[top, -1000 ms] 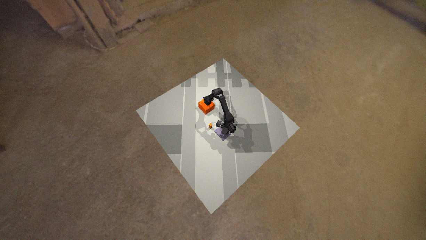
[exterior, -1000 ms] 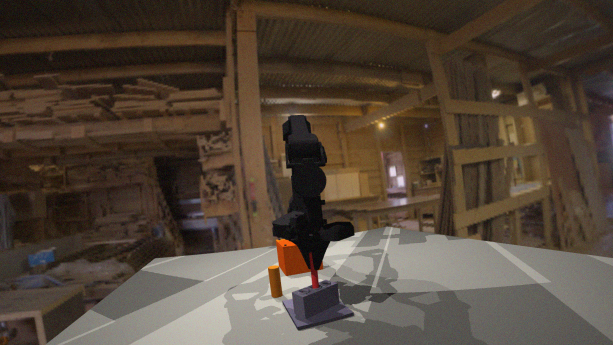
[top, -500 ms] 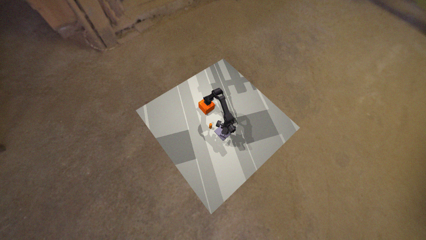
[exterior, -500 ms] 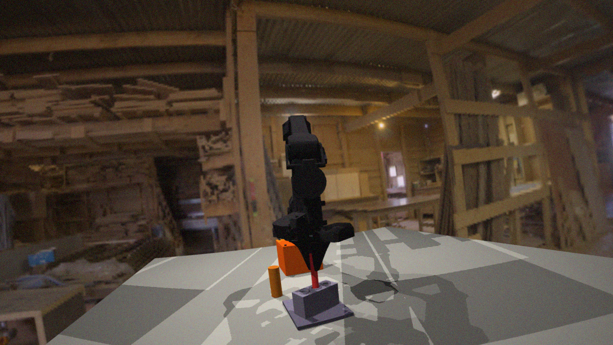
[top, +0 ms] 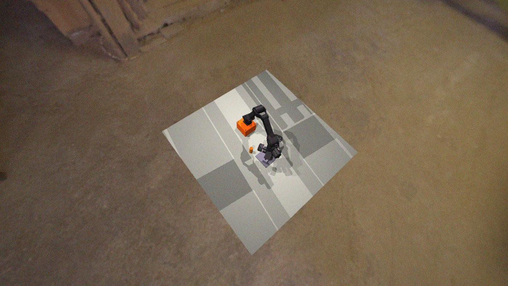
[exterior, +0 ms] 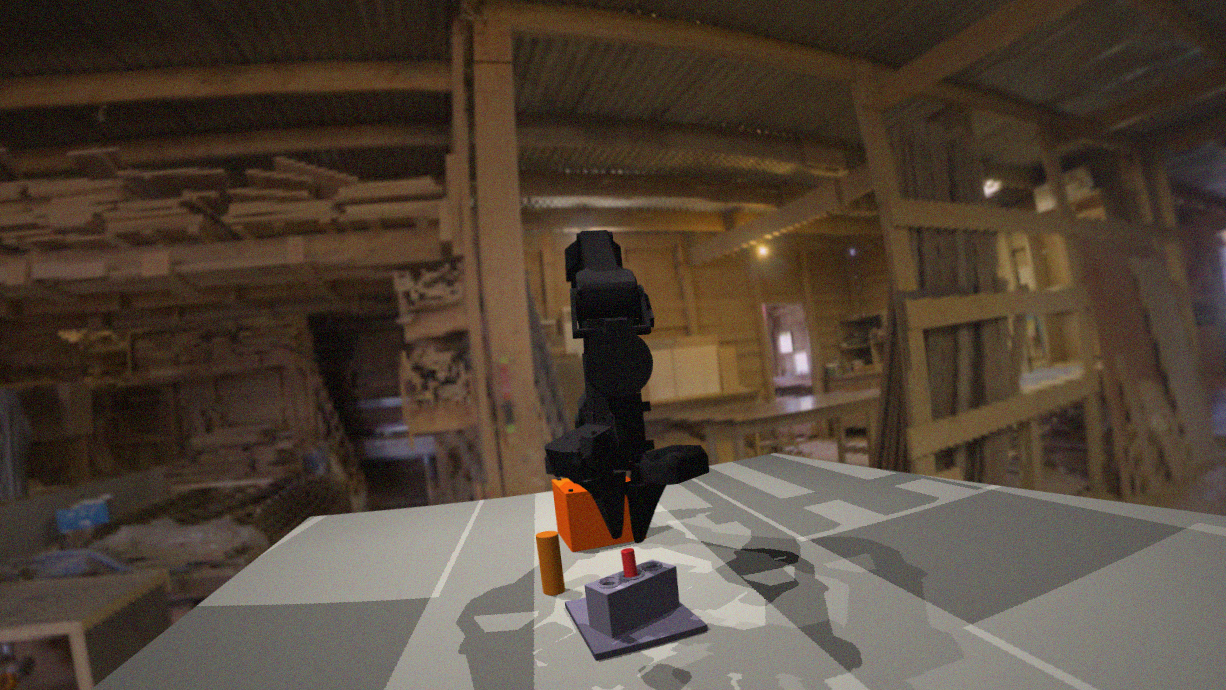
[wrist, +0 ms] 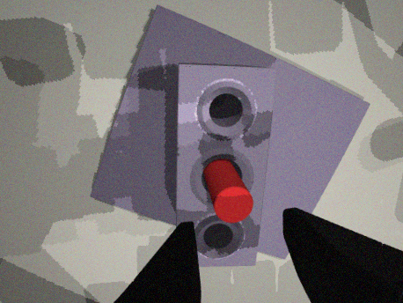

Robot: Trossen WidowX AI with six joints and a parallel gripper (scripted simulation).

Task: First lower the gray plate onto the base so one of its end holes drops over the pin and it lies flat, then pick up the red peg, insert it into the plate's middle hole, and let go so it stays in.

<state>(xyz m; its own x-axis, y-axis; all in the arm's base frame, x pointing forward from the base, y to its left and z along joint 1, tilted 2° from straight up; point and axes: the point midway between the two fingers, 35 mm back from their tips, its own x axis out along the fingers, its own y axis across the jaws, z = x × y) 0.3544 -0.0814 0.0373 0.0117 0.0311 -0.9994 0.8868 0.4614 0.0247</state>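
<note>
My gripper tip is now 4 cm above the red peg. The rest, counted from my gripper tip: orange cylinder (14 cm behind, 6 cm to the right, 6 cm below); then purple-gray base (1 cm behind, 1 cm to the left, 9 cm below); then gray plate (5 cm below).
</note>
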